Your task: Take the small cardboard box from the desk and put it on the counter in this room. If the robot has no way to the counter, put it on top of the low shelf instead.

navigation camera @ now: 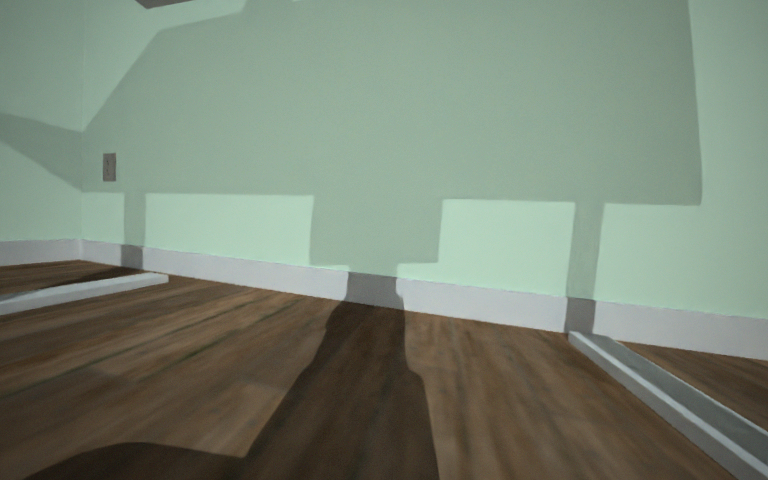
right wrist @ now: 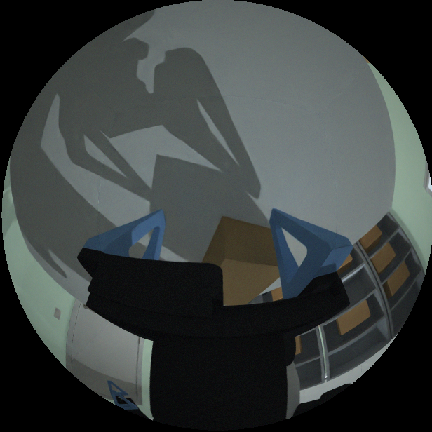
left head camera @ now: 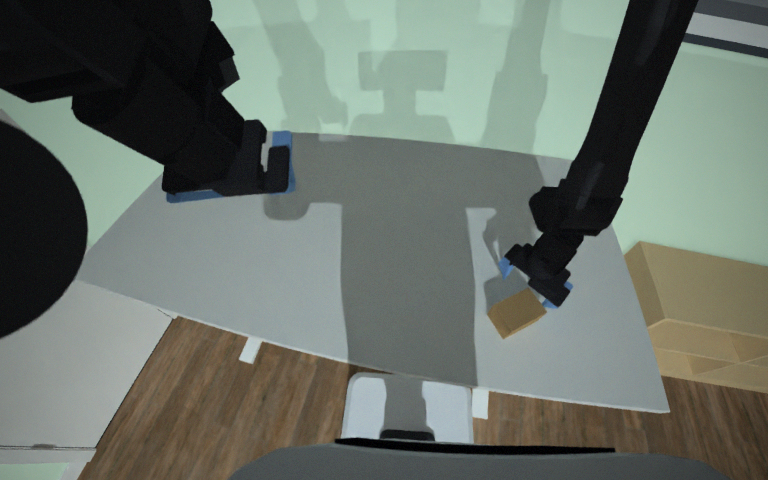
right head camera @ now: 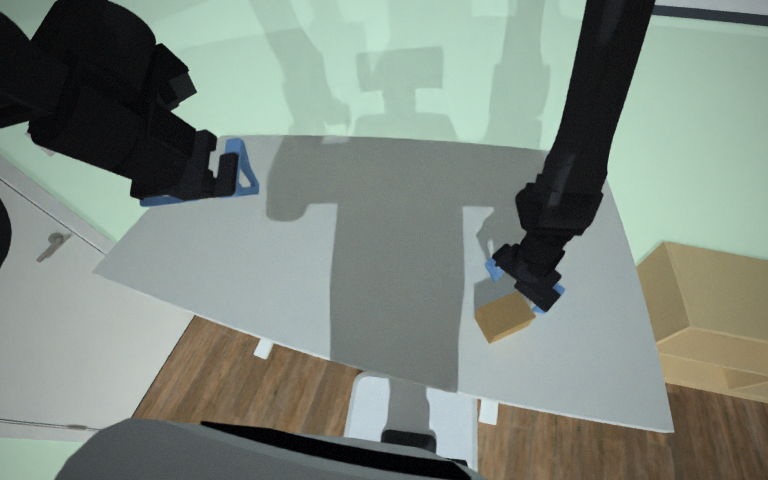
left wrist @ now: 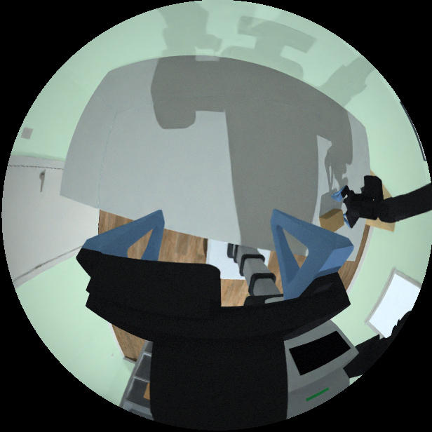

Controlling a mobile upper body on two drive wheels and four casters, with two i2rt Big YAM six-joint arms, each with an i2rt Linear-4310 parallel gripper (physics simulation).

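Frame: origin at the left arm's base, x right, y up, z back, level; centimetres.
Where they show: left gripper, fingertip midpoint: (left head camera: 258, 188) (right head camera: 227, 192); right gripper, fingertip midpoint: (left head camera: 522, 291) (right head camera: 514, 294).
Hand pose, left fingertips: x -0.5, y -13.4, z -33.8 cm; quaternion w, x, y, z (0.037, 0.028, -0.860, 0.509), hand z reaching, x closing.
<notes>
Things, the pixels of their top centre, and the offset from my left fingertips. "*": a spot on its surface instead. Level surfaces: height alone.
- small brown cardboard box, middle of its top: (right head camera: 507, 312) (left head camera: 520, 308) dx +42.1, dy -27.6, dz +2.0 cm
- grey desk, its level: dy -32.6 cm
- low tan unit with compartments, surface spot: (right head camera: 724, 288) * dx +137.6, dy -66.6, dz -26.8 cm
The small brown cardboard box (left head camera: 516, 313) (right head camera: 504, 316) (left wrist: 331, 220) (right wrist: 245, 245) sits on the grey desk (left head camera: 254, 254) (right head camera: 254, 254) (left wrist: 150, 150) (right wrist: 300, 100), toward its right end in the head views. My right gripper (left head camera: 526, 290) (right head camera: 516, 294) (left wrist: 336, 205) (right wrist: 217, 214) is open with nothing held, tilted close beside the box's upper edge. In the right wrist view the box shows between the fingers, nearer the right-hand finger, which overlaps its side. Whether they touch is unclear. My left gripper (left wrist: 217, 215) is open and empty above the desk's left part. No counter can be made out.
A low tan unit with compartments (left head camera: 707, 283) (right head camera: 724, 288) stands past the desk's right end. A pale door (left head camera: 84, 362) (right head camera: 56, 316) is at the left. A dark rack (right wrist: 325, 350) holds several brown boxes. White floor bars (navigation camera: 84, 293) (navigation camera: 651, 384) lie before the green wall (navigation camera: 509, 113).
</notes>
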